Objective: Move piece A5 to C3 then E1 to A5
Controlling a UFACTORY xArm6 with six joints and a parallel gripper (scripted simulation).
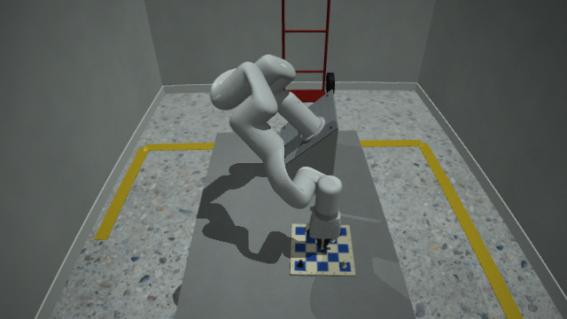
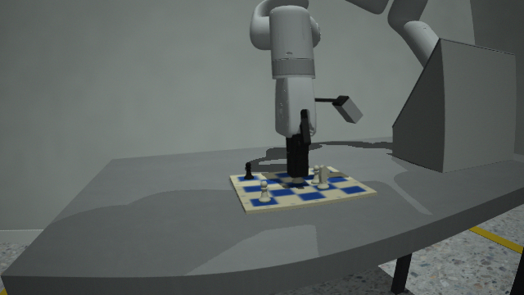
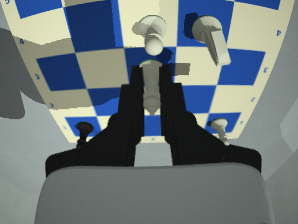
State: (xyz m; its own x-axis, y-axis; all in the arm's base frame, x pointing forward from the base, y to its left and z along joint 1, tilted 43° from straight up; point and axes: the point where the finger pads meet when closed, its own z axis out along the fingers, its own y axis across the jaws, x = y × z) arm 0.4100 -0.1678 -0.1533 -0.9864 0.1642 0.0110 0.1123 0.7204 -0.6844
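My hand is 4 cm above the chessboard. From my hand the other things lie so: tall pale piece 3 cm behind, 4 cm to the left, 2 cm below; then black pawn 7 cm ahead, 8 cm to the right, 2 cm below.
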